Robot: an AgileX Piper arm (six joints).
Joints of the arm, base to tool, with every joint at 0 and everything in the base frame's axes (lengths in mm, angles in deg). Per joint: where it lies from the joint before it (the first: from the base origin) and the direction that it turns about. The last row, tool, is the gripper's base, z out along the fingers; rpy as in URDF.
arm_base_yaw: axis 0 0 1 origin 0 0 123
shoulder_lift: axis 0 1 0 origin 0 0 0
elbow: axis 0 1 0 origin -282.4 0 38.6
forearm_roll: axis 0.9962 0 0.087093 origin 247.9 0 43.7
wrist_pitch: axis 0 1 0 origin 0 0 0
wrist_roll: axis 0.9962 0 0.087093 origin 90.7 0 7.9
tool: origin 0 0 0 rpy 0 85 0
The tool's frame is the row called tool.
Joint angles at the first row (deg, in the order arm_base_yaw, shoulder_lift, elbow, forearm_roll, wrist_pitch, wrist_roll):
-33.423 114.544 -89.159 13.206 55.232 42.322
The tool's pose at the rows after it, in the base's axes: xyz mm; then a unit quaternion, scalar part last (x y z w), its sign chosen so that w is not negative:
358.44, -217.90, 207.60, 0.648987, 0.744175, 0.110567, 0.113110
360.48, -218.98, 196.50, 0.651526, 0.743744, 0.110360, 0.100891
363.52, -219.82, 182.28, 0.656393, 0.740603, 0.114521, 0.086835
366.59, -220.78, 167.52, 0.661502, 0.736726, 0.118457, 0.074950
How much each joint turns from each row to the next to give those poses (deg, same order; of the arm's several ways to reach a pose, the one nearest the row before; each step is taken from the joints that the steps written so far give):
-0.206 0.430 -0.002 0.000 -0.058 -0.001
0.000 1.525 0.001 0.197 -0.112 0.001
0.000 1.974 0.003 0.851 -0.397 -0.001
0.000 2.045 -0.003 0.856 -0.712 0.000

